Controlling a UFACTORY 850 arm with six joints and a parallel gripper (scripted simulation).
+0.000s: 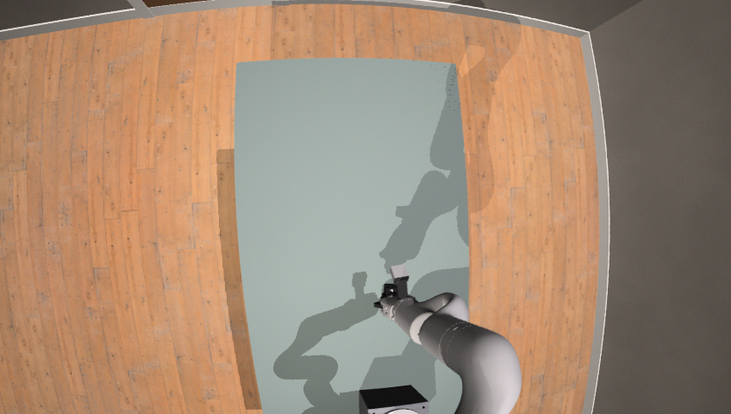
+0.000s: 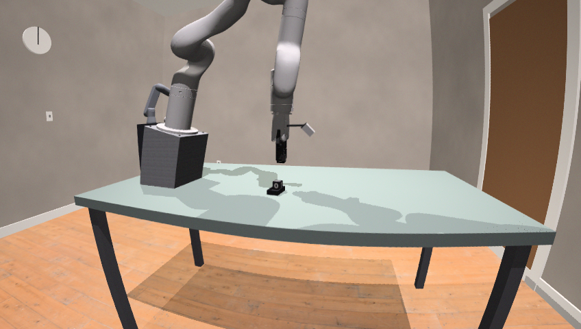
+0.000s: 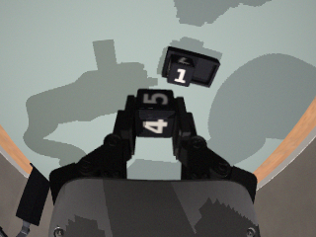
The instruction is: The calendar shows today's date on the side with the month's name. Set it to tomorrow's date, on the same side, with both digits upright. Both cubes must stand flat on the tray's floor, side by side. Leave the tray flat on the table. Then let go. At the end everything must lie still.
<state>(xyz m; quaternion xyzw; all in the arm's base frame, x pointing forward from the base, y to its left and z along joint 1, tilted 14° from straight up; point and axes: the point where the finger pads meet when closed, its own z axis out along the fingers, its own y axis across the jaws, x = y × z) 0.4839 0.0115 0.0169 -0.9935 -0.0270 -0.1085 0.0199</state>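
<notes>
Right now my hand is 1 cm past the black tray, 4 cm to the left of it and 12 cm above it. Also, from my hand: black cube (1 cm below).
</notes>
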